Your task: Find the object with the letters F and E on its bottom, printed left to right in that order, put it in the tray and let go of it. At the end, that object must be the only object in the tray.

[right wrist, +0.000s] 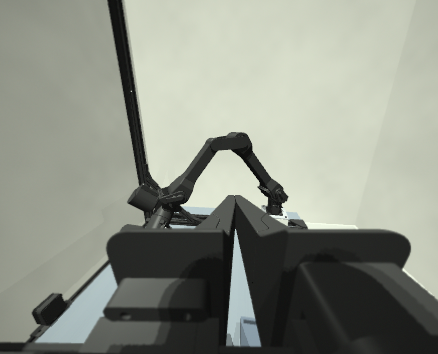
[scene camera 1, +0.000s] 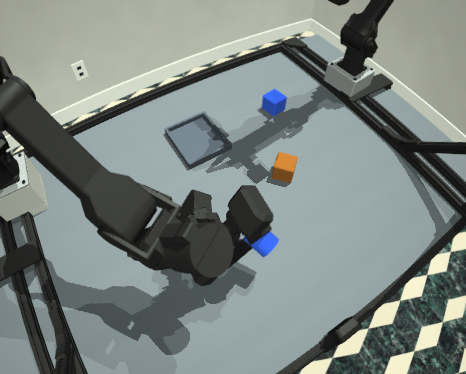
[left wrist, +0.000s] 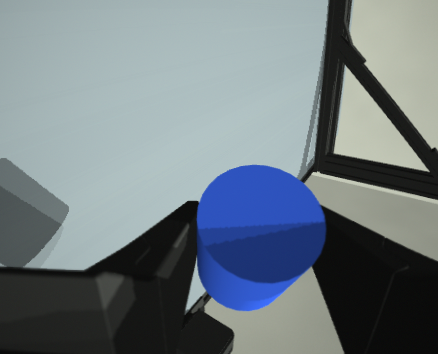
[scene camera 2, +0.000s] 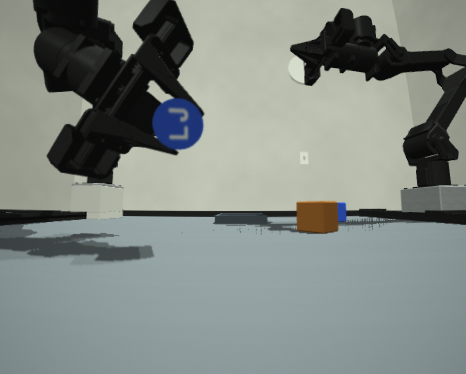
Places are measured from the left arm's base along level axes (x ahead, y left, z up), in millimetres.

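Pixels of known places: left gripper, fingertip midpoint: [scene camera 1: 262, 234] [left wrist: 250, 212] [scene camera 2: 189, 133]; right gripper, fingertip midpoint: [right wrist: 234, 201] [scene camera 2: 290, 48]; left arm's base, origin of the base link: [right wrist: 273, 211] [scene camera 1: 5, 176] [scene camera 2: 99, 185]; right arm's base, origin of the base link: [scene camera 1: 351, 66] [scene camera 2: 434, 187].
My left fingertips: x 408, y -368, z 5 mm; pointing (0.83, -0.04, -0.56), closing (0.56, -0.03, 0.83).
Note:
Ahead of a thing's pixels: the offset from my left fingertips to its top centre.
My left gripper [scene camera 1: 257, 239] [scene camera 2: 189, 133] [left wrist: 250, 212] is shut on a blue cylinder {dx -8, dy -7, dz +31 mm} [scene camera 1: 266, 243] [scene camera 2: 175, 125] [left wrist: 250, 250], held tilted high above the table. In scene camera 2 its round bottom faces the camera with two light letters turned sideways, seemingly L and J. My right gripper [scene camera 2: 292, 48] [right wrist: 234, 201] is shut and empty, high up. An orange block {dx +154, dy +143, dz -59 mm} [scene camera 1: 285, 167] [scene camera 2: 317, 217] and a blue cube {dx +250, dy +332, dz -59 mm} [scene camera 1: 274, 102] [scene camera 2: 342, 212] stand on the table, their bottoms hidden. The dark shallow tray {dx +26, dy +324, dz -86 mm} [scene camera 1: 176, 150] [scene camera 2: 241, 219] holds no object.
The blue-grey table has a black frame [scene camera 1: 180, 91] round its edge. In scene camera 1 the blue cube is beyond the tray's right side and the orange block lies nearer the camera. A white disc [scene camera 2: 296, 70] shows behind the right gripper; what it is cannot be told.

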